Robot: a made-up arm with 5 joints.
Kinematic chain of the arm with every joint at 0, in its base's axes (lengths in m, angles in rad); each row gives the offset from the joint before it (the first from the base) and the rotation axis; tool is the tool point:
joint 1: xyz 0 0 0.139 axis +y
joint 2: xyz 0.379 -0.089 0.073 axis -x
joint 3: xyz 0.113 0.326 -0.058 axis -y
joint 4: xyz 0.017 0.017 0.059 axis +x
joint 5: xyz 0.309 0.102 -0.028 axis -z
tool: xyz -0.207 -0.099 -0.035
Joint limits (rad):
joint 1: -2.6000..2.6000
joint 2: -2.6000..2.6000
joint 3: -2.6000..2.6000
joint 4: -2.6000..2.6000
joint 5: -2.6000..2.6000
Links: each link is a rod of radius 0.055 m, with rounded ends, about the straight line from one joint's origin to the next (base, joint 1, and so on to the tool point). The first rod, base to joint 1, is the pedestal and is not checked.
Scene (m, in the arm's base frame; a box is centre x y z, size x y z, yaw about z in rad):
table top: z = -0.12
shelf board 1: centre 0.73 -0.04 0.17 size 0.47 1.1 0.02 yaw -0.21
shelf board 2: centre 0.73 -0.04 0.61 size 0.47 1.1 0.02 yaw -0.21
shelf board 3: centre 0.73 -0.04 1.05 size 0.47 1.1 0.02 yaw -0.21
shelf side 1: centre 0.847 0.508 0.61 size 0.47 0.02 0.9 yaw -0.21
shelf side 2: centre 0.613 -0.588 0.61 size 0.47 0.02 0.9 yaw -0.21
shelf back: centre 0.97 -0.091 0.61 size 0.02 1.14 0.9 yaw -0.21
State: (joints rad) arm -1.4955 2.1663 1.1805 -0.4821 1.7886
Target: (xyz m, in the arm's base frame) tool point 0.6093 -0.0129 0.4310
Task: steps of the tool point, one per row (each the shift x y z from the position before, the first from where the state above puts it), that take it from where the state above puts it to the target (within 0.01 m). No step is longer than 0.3 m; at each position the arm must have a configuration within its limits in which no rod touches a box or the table.
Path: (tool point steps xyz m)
1: 0.0350 0.1501 0.0115
2: -0.0247 0.1946 0.0154
3: -0.1027 0.2091 0.0098
4: -0.1814 0.1865 -0.0087
5: 0.0935 0.0389 -0.1620
6: 0.0448 0.0118 -0.1463
7: 0.0134 -0.0061 -0.1166
8: 0.0972 -0.1333 -0.0254
9: 0.0623 -0.1665 0.0015
10: 0.0146 -0.1865 0.0199

